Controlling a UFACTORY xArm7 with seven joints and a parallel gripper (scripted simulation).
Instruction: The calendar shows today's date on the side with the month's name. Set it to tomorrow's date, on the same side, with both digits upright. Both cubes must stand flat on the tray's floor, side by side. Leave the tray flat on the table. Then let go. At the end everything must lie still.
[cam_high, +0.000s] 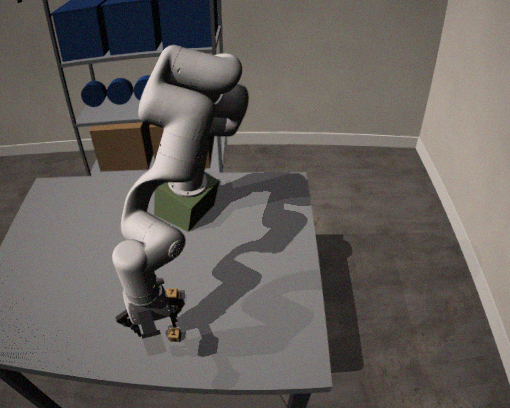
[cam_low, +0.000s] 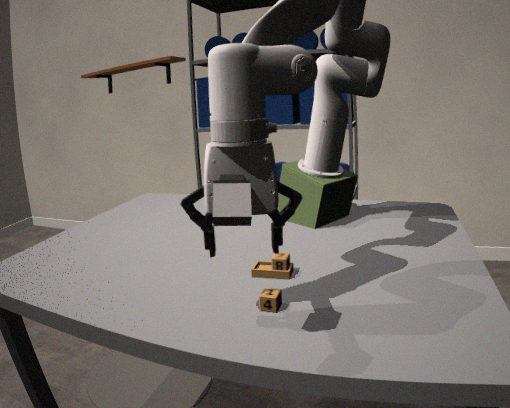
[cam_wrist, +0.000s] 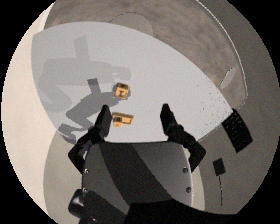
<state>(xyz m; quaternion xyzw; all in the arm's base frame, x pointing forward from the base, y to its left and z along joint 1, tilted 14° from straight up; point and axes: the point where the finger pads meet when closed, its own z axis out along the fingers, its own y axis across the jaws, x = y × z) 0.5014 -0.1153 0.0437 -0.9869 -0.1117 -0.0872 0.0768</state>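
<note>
My hand is 3 cm past the cube, 3 cm to the right of it and 11 cm above it. The rest, counted from my hand: wooden calendar tray (16 cm behind, 2 cm to the left, 11 cm below).
</note>
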